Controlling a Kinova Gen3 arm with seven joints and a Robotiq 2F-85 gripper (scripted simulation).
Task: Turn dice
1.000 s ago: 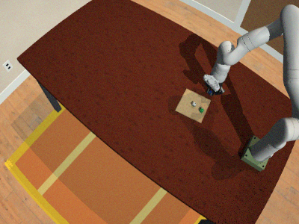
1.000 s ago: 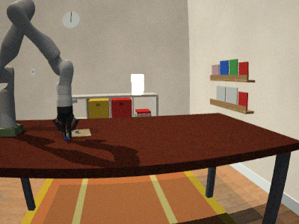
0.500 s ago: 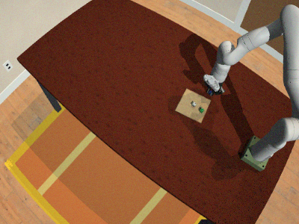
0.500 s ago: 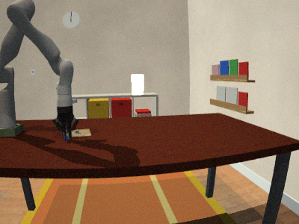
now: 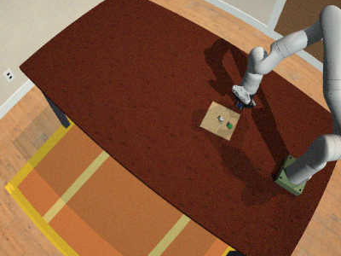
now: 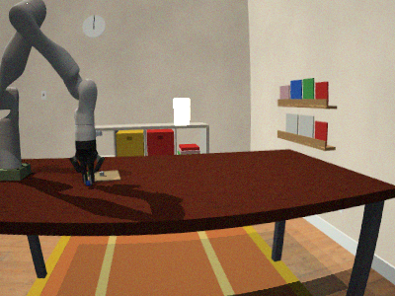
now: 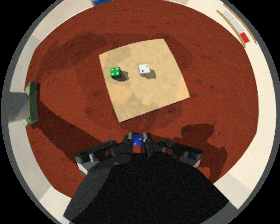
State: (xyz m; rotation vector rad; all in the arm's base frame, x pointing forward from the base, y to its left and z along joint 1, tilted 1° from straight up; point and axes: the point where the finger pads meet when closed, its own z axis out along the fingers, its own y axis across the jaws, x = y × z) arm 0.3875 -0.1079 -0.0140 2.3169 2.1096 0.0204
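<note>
Right now my hand is 2 cm short of the white die, 12 cm to the right of it and 1 cm above it. From my hand the other things lie so: green die (3 cm behind, 11 cm to the left, 1 cm below); then tan mat (2 cm ahead, 12 cm to the left, 2 cm below); then blue die (1 cm below).
</note>
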